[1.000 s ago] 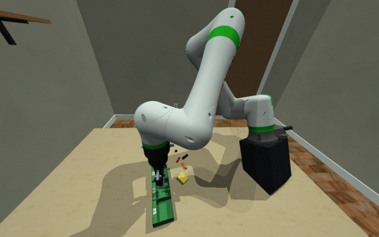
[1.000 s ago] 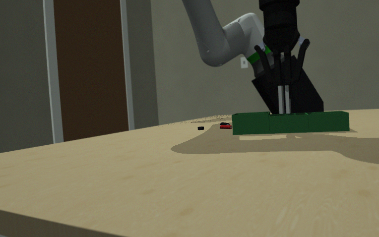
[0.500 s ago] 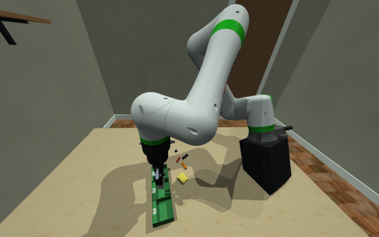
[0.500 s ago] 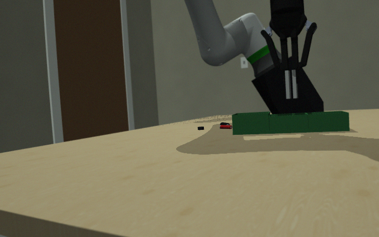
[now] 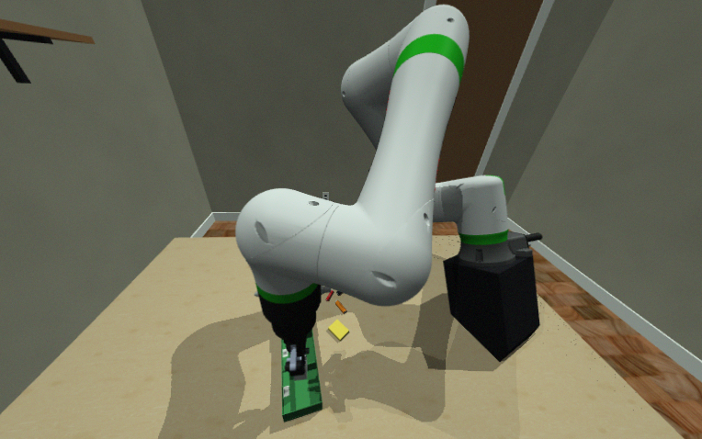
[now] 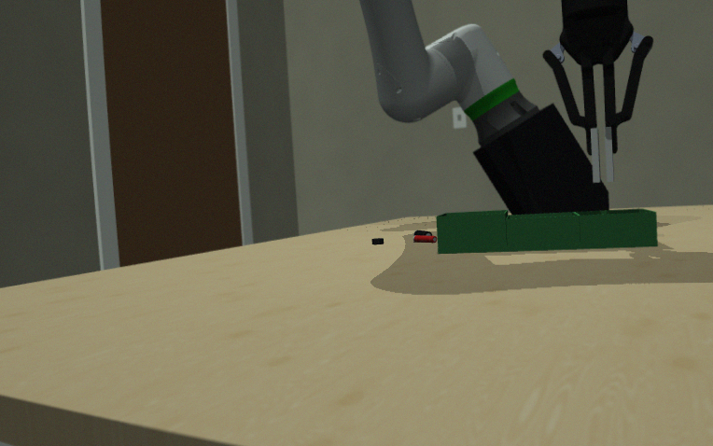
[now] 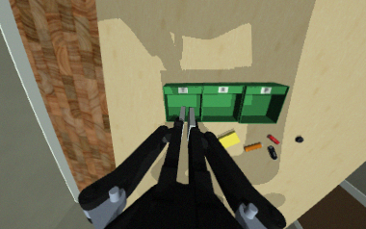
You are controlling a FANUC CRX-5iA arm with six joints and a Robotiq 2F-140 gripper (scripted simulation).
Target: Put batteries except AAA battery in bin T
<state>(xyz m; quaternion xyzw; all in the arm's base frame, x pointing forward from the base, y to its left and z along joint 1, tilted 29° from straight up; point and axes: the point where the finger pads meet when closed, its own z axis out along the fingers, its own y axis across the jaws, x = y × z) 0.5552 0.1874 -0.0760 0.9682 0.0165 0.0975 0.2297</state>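
Now: the orange battery 110 mm behind my hand, 210 mm to the right of it and 100 mm below it. Round my hand: flat yellow block 100 mm behind, 130 mm to the right, 100 mm below; green three-compartment bin row 10 mm ahead, 70 mm to the right, 90 mm below; red battery 80 mm behind, 260 mm to the right, 100 mm below.
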